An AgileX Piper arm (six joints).
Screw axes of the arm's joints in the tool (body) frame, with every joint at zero. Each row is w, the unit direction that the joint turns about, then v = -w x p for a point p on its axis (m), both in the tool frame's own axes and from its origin. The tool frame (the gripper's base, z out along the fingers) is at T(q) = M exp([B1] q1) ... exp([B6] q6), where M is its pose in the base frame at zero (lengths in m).
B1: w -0.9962 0 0.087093 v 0.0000 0.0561 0.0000
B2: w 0 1 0 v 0.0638 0.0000 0.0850
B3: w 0 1 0 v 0.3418 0.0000 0.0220
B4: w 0 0 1 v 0.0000 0.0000 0.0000
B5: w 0 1 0 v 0.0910 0.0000 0.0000
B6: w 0 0 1 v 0.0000 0.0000 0.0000
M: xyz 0.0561 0.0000 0.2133 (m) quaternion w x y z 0.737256 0 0.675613 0
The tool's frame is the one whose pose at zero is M.
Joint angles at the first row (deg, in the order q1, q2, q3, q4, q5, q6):
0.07, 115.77, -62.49, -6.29, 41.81, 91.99
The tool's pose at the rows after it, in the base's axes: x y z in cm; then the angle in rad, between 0 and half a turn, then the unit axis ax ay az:
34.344 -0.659 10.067 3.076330 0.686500 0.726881 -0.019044
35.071 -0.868 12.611 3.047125 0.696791 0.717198 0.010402
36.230 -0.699 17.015 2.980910 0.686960 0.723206 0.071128
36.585 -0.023 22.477 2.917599 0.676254 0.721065 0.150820
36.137 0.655 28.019 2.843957 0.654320 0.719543 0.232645
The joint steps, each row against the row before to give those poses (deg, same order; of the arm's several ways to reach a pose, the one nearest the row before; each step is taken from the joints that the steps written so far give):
-0.07, -0.35, -0.38, 0.00, -0.41, -0.58
-0.68, -3.03, -2.14, 2.09, 1.54, -0.78
-0.37, -4.71, -3.83, 3.89, 0.93, -4.42
0.00, -5.95, -3.78, 6.10, 0.99, -4.28
0.00, -5.90, -3.47, 6.01, 0.24, -4.51

